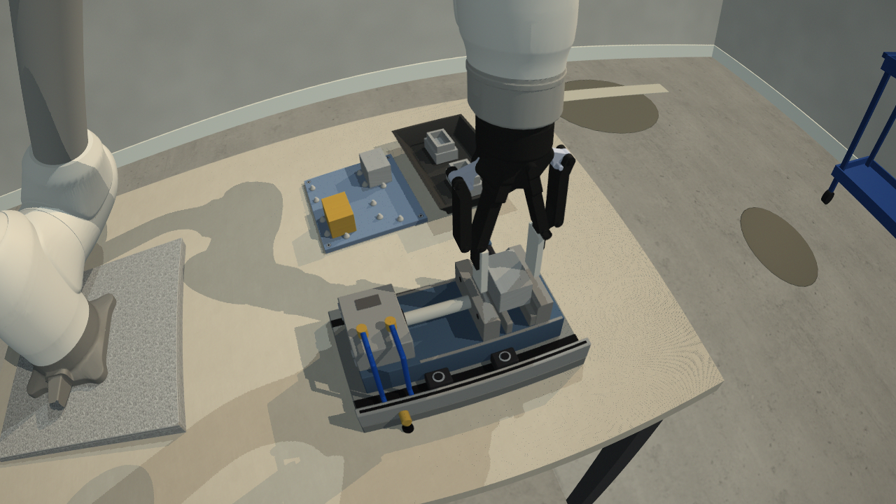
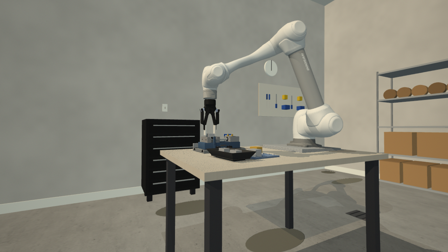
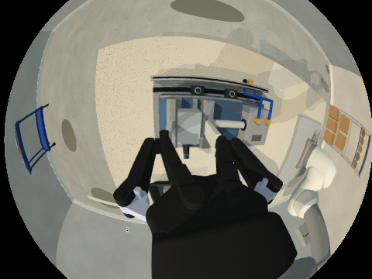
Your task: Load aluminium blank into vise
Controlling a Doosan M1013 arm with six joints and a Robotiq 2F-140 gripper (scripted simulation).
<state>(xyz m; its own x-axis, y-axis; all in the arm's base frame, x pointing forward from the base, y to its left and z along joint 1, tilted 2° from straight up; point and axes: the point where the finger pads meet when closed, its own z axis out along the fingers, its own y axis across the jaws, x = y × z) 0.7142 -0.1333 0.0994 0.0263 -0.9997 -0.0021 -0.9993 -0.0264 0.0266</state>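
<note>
My hand is 40 mm above the aluminium blank. From my hand the other things lie so: fixed jaw 30 mm ahead, 60 mm below; then work stop 50 mm to the left, 50 mm below; then moving jaw 40 mm behind, 60 mm below.
</note>
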